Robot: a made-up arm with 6 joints. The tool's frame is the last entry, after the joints. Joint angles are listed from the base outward. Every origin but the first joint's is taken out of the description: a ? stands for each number. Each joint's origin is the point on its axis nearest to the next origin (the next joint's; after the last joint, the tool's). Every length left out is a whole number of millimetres.
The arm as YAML. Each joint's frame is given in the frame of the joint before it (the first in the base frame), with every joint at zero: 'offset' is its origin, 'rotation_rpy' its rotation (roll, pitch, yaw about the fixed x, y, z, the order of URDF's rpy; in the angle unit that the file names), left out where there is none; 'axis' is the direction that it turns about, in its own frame. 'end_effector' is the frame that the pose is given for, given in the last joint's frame.
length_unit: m
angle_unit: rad
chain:
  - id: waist
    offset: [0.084, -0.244, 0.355]
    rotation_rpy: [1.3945, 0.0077, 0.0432]
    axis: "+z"
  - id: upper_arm
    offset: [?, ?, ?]
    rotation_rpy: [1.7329, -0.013, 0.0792]
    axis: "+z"
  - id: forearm
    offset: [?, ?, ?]
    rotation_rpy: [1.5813, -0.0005, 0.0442]
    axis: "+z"
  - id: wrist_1
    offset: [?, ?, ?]
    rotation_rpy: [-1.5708, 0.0, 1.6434]
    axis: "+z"
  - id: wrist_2
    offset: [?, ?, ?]
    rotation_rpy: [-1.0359, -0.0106, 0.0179]
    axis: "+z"
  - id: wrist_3
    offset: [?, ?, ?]
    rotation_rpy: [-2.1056, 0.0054, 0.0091]
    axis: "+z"
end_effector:
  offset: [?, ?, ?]
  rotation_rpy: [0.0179, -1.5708, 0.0]
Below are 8 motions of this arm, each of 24 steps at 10 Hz.
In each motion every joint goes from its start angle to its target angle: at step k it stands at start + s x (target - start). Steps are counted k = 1, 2, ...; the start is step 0. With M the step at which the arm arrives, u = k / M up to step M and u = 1 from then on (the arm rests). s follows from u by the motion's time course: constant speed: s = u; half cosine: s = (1 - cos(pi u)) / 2; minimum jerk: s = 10 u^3 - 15 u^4 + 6 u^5.
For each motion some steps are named. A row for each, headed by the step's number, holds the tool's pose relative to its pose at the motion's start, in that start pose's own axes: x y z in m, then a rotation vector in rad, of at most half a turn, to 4 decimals.
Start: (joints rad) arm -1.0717 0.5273 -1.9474 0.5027 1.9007 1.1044
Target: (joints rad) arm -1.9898 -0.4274 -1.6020 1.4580 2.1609 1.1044
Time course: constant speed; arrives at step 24
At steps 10, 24:
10: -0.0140 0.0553 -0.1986 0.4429 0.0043 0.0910
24: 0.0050 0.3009 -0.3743 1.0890 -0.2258 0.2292

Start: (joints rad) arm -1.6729 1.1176 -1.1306 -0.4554 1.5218 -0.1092
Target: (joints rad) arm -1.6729 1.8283 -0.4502 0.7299 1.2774 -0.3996
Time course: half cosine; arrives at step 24
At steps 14, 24:
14: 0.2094 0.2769 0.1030 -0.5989 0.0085 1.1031
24: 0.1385 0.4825 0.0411 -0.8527 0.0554 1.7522

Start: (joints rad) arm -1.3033 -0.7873 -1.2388 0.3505 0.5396 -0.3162
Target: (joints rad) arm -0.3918 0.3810 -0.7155 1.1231 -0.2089 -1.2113
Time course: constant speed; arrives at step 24
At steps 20, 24:
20: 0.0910 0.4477 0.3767 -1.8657 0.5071 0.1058
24: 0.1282 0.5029 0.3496 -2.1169 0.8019 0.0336

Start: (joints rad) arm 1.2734 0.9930 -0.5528 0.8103 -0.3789 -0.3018
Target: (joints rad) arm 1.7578 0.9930 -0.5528 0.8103 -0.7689 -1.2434
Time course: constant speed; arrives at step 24
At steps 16, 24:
16: -0.0240 -0.0998 -0.0463 -0.1801 0.1359 0.0622
24: -0.0298 -0.1368 -0.0819 -0.2666 0.1609 0.1409

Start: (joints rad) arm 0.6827 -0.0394 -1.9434 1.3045 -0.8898 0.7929
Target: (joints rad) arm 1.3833 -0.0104 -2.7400 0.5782 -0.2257 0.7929
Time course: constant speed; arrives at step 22
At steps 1, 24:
1: -0.0070 -0.0184 0.0051 0.0526 -0.0497 0.0356
24: -0.0755 -0.3522 -0.1697 0.8992 -1.4983 0.6990

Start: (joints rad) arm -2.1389 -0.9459 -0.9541 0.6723 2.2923 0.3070
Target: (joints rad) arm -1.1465 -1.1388 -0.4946 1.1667 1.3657 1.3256
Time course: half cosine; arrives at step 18
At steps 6, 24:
6: 0.0960 0.0144 -0.0485 0.3768 -0.0750 0.0306
24: 0.3765 0.1624 0.0520 1.2954 -0.0190 0.5052

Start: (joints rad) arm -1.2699 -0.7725 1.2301 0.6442 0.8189 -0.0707
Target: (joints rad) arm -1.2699 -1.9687 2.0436 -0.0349 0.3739 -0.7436
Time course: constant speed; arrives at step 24
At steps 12, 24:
12: 0.1176 0.1448 -0.0393 -0.2755 0.2959 0.5053
24: 0.1470 0.2333 -0.1071 -0.8058 0.7221 0.8938

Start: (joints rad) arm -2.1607 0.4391 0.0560 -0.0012 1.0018 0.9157
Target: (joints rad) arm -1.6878 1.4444 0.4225 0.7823 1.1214 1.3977
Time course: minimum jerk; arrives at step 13
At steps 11, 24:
11: -0.0930 -0.0113 0.0736 -0.0499 0.0891 -0.4453
24: -0.0969 -0.0139 0.0714 -0.0358 0.0927 -0.4611

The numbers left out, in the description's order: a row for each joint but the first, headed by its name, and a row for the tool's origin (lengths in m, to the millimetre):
upper_arm: 0.072 0.009 0.0
forearm: -0.044 -0.031 0.0
wrist_1: 0.179 -0.007 0.0
wrist_2: -0.219 0.179 0.0
wrist_3: -0.011 0.002 0.0
tool: 0.022 -0.13 0.0

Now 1 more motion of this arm.
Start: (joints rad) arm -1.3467 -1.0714 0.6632 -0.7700 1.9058 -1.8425
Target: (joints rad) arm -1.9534 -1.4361 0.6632 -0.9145 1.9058 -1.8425
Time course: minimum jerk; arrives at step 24
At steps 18, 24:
18: -0.1094 0.0398 0.0873 0.4623 -0.0145 0.4480
24: -0.1229 0.0385 0.0980 0.5171 -0.0092 0.4988

